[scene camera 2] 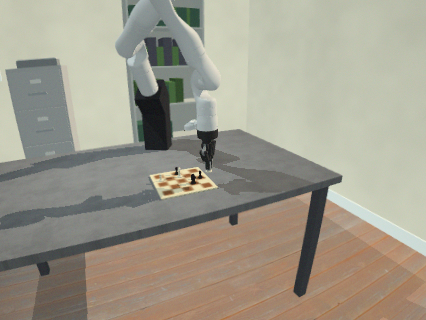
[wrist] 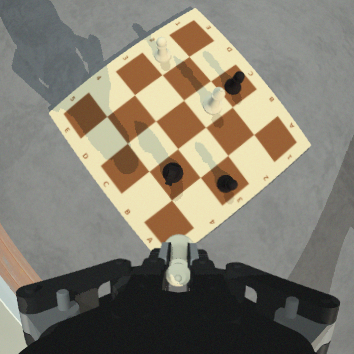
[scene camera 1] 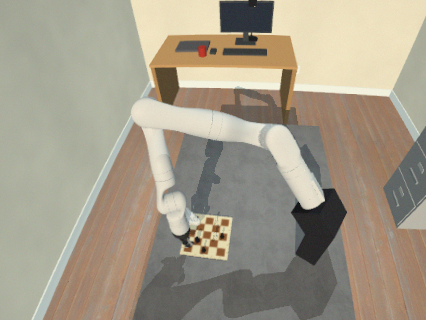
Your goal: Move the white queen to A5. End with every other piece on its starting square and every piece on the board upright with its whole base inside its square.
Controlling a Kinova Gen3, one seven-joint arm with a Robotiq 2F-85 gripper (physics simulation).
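Frame: origin at the arm's base, x ahead, y left, z up, level; metres.
Where they show: gripper, fingertip midpoint: (scene camera 2: 209, 169) (wrist: 178, 254) (scene camera 1: 186, 244); arm's base, origin of the base link: (scene camera 2: 149, 89) (scene camera 1: 312, 200).
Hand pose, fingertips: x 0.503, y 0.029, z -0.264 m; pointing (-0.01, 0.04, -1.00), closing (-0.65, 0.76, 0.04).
Each offset is from my fingertips to the top centre of the thing. "pt": to the spot under its first point. Level surfaces: height alone.
My gripper (scene camera 1: 188, 244) (scene camera 2: 208, 166) (wrist: 178, 254) is shut on the white queen {dy -0.001, dx -0.001, dz +0.044 m} (wrist: 178, 275), held upright above the A5 corner region of the chessboard {dy -0.074, dx -0.089, dz -0.064 m} (scene camera 1: 220, 252) (scene camera 2: 167, 192) (wrist: 181, 125). In the wrist view the queen's base overlaps the board's edge near A5 and A4. The brown A5 square {pt dy -0.013, dx -0.003, dz -0.064 m} (wrist: 169, 222) is bare. A larger black piece {dy -0.046, dx -0.044, dz -0.025 m} (scene camera 2: 193, 178) (wrist: 172, 172) stands on B4, a smaller black piece {dy +0.003, dx -0.073, dz -0.033 m} (scene camera 2: 200, 174) (wrist: 226, 183) on A3, another black piece {dy -0.061, dx -0.160, dz -0.033 m} (scene camera 2: 176, 170) (wrist: 234, 84) on C1. A white piece {dy -0.064, dx -0.128, dz -0.020 m} (wrist: 214, 102) stands on C2, a white pawn {dy -0.144, dx -0.136, dz -0.033 m} (wrist: 161, 50) on E2.
The board lies on a grey table {dz -0.070 m} (scene camera 1: 265, 200) (scene camera 2: 100, 195). The arm's black pedestal (scene camera 1: 320, 225) (scene camera 2: 156, 120) stands beyond the board. A desk (scene camera 1: 185, 62) with a monitor (scene camera 1: 246, 17) stands in the background. The B4 piece is the nearest one to A5.
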